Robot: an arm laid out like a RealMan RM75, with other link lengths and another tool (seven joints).
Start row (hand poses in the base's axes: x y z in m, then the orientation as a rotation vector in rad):
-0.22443, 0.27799, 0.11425, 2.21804, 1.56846, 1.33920
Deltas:
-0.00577, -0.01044, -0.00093, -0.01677, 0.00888, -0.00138
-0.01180, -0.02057, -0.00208, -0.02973, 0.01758, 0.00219
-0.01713, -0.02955, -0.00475, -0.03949, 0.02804, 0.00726
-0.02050, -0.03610, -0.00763, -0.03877, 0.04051, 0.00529
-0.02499, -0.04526, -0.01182, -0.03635, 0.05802, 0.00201
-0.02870, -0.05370, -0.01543, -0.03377, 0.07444, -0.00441
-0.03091, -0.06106, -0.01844, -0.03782, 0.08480, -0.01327
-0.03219, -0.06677, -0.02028, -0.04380, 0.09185, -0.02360
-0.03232, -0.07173, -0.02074, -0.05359, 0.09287, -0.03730
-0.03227, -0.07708, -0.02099, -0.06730, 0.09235, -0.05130
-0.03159, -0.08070, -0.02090, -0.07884, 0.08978, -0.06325
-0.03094, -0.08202, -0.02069, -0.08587, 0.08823, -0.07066
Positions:
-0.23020, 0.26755, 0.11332, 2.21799, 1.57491, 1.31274
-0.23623, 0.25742, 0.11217, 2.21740, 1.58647, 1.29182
-0.24156, 0.24844, 0.10950, 2.21961, 1.59950, 1.27308
-0.24493, 0.24189, 0.10662, 2.23343, 1.60070, 1.26188
-0.24942, 0.23273, 0.10243, 2.25388, 1.60118, 1.24740
-0.25313, 0.22429, 0.09882, 2.27480, 1.59700, 1.23315
-0.25534, 0.21693, 0.09581, 2.28677, 1.58962, 1.21678
-0.25662, 0.21122, 0.09397, 2.29485, 1.57981, 1.20109
-0.25675, 0.20626, 0.09351, 2.29611, 1.56487, 1.18624
-0.25670, 0.20091, 0.09326, 2.29341, 1.55029, 1.16867
-0.25602, 0.19729, 0.09335, 2.28904, 1.53720, 1.15591
-0.25537, 0.19597, 0.09356, 2.28641, 1.52907, 1.14811

